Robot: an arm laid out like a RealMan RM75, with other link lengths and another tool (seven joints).
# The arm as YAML. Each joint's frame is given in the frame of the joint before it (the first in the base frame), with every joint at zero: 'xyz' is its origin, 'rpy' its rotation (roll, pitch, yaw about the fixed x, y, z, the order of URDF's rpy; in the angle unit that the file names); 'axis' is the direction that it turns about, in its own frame. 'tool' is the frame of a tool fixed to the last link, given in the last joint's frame.
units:
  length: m
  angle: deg
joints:
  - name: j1
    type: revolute
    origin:
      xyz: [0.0, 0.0, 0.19]
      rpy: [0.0, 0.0, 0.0]
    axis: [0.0, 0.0, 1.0]
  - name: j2
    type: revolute
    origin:
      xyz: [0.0, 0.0, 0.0]
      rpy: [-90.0, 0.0, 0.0]
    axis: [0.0, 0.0, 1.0]
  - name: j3
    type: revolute
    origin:
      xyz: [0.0, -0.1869, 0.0]
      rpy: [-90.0, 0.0, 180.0]
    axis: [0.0, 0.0, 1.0]
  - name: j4
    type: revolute
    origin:
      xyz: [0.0, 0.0, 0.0]
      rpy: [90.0, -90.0, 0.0]
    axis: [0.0, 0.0, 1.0]
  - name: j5
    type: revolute
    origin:
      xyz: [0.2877, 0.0, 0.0]
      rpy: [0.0, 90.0, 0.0]
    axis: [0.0, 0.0, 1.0]
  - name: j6
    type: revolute
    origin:
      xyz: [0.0, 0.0, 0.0]
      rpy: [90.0, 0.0, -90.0]
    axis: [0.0, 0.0, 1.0]
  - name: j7
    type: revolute
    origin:
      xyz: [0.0, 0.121, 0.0]
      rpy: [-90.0, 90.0, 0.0]
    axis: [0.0, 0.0, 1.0]
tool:
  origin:
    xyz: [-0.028, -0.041, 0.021]
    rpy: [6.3, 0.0, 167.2]
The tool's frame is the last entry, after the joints.
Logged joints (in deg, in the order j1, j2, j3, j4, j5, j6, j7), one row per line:
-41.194, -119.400, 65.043, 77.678, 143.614, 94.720, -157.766
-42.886, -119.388, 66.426, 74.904, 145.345, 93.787, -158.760
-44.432, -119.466, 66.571, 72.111, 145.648, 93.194, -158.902
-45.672, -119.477, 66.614, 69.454, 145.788, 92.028, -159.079
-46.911, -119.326, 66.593, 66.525, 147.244, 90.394, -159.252
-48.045, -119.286, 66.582, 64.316, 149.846, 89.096, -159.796
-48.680, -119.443, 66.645, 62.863, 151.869, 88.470, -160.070
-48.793, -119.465, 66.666, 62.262, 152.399, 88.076, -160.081
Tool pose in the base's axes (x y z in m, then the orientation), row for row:
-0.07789, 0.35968, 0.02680, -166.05, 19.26, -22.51
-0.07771, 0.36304, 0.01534, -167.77, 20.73, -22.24
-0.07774, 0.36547, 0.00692, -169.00, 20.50, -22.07
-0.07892, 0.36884, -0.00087, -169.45, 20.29, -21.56
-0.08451, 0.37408, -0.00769, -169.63, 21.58, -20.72
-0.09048, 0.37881, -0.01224, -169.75, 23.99, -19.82
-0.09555, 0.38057, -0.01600, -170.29, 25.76, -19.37
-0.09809, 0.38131, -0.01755, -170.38, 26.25, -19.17
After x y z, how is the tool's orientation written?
As angles about the fixed x, y, z axes (roll, pitch, yaw), in degrees.
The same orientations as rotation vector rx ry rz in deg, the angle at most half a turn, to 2 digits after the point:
-157.35, 34.72, 22.96
-158.49, 34.39, 25.75
-159.82, 34.07, 25.99
-160.55, 33.33, 25.99
-160.53, 32.23, 28.02
-159.99, 31.10, 31.59
-159.90, 30.50, 34.36
-159.84, 30.23, 35.12

